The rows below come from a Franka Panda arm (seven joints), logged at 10 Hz.
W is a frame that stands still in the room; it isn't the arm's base.
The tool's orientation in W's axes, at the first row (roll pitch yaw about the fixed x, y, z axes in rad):
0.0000 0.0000 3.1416
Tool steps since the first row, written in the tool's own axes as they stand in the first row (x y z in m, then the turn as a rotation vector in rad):
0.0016 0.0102 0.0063 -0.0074 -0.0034 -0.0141
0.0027 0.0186 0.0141 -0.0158 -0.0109 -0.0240
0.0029 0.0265 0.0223 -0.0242 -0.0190 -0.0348
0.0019 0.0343 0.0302 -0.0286 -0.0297 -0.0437
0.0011 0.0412 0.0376 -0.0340 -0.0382 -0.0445
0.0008 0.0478 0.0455 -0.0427 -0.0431 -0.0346
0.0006 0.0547 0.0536 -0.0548 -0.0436 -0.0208
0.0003 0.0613 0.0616 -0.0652 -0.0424 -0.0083
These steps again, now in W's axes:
-0.0016 -0.0102 0.0063 0.0074 0.0034 -0.0141
-0.0027 -0.0186 0.0141 0.0158 0.0109 -0.0240
-0.0029 -0.0265 0.0223 0.0242 0.0190 -0.0348
-0.0019 -0.0343 0.0302 0.0286 0.0297 -0.0437
-0.0011 -0.0412 0.0376 0.0340 0.0382 -0.0445
-0.0008 -0.0478 0.0455 0.0427 0.0431 -0.0346
-0.0006 -0.0547 0.0536 0.0548 0.0436 -0.0208
-0.0003 -0.0613 0.0616 0.0652 0.0424 -0.0083

